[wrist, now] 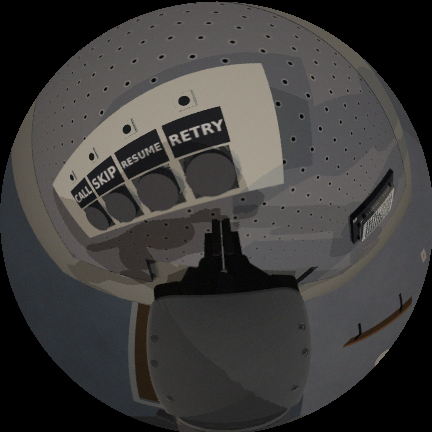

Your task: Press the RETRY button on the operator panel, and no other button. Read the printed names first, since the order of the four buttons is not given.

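Places are measured from the arm's base along level axes (x left, y back, z up), in centimetres.
Where they show: gripper, fingertip midpoint: [220, 228].
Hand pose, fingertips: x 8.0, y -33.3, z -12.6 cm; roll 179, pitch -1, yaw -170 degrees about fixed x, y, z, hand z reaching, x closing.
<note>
After its pixels a point has its place.
The pale operator panel [257, 125] {y -43.4, x 7.9, z -9.3 cm} fills the upper left and centre of the wrist view. Its black labels read, from left to right, CALL, SKIP, RESUME and RETRY. Below them are the round dark grey CALL button [97, 219] {y -37.1, x 17.9, z -9.0 cm}, SKIP button [121, 206] {y -38.4, x 15.1, z -9.0 cm}, RESUME button [157, 191] {y -39.6, x 12.5, z -9.0 cm} and RETRY button [211, 173] {y -40.7, x 9.7, z -9.0 cm}. The RETRY button is the rightmost and looks the largest. My gripper [220, 228] {y -33.3, x 8.0, z -12.6 cm} is shut and empty. In the view its fingertips appear below the RETRY button, just past the panel's lower edge. They do not overlap any button; their height above the surface is hard to tell.
The panel stands on a grey perforated board [345, 130] {y -46.7, x -4.1, z -14.5 cm}. A black device with a pale grille [377, 215] {y -38.2, x -22.6, z -12.0 cm} sits at the board's right edge. A brown wall shelf [377, 327] shows at lower right. Small dark round indicators lie above the panel's labels.
</note>
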